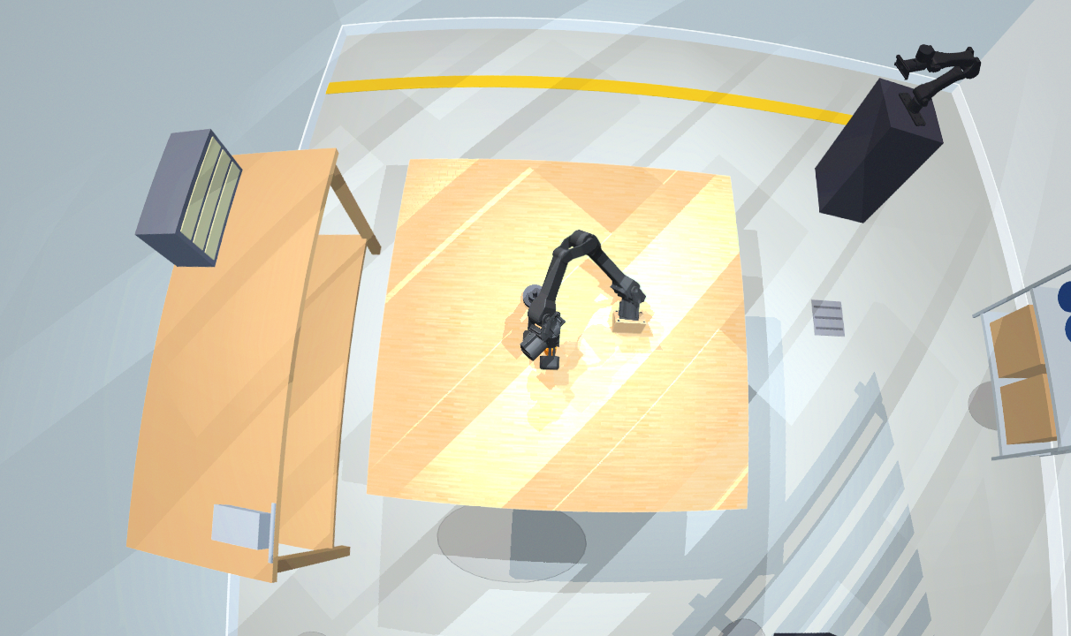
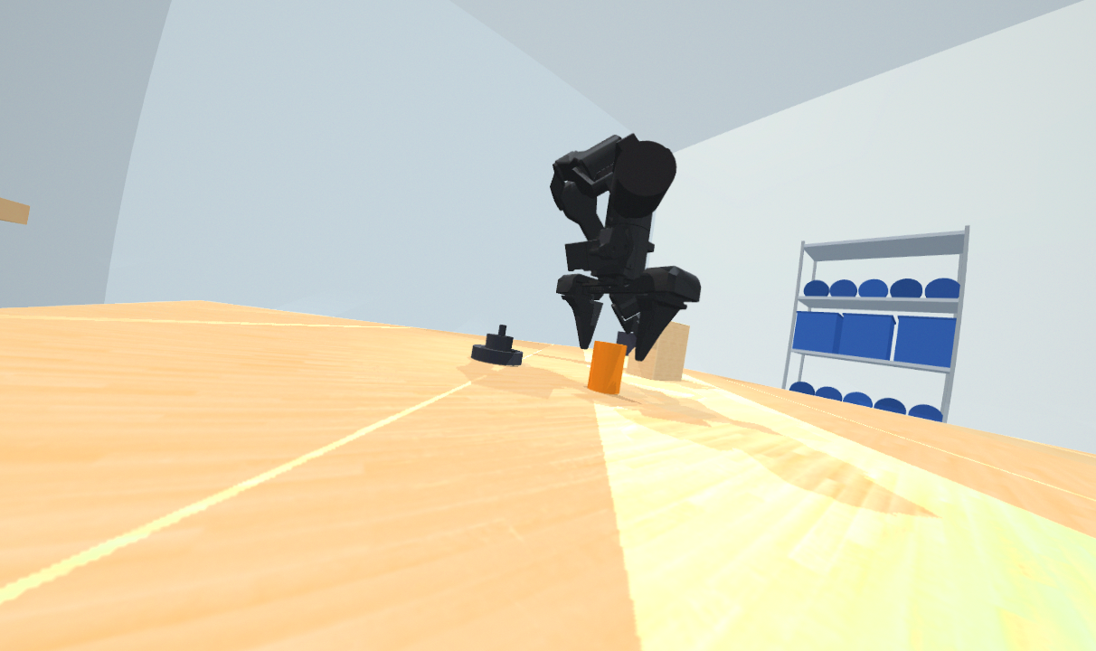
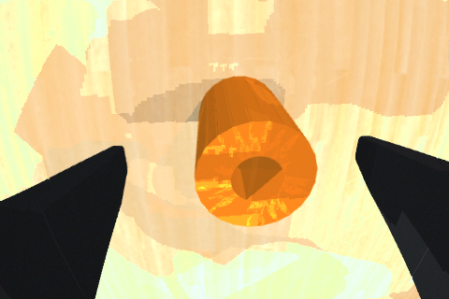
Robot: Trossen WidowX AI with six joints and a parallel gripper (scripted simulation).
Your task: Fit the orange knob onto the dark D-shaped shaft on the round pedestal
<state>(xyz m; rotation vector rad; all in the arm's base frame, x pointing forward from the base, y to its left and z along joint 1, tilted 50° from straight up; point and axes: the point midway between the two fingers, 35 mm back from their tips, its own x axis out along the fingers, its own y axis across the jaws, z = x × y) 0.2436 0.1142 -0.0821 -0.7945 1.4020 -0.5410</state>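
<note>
My gripper tip is 20 mm above the orange knob. Round my gripper tip: dark pedestal 80 mm ahead, 180 mm to the right, 20 mm below.
</note>
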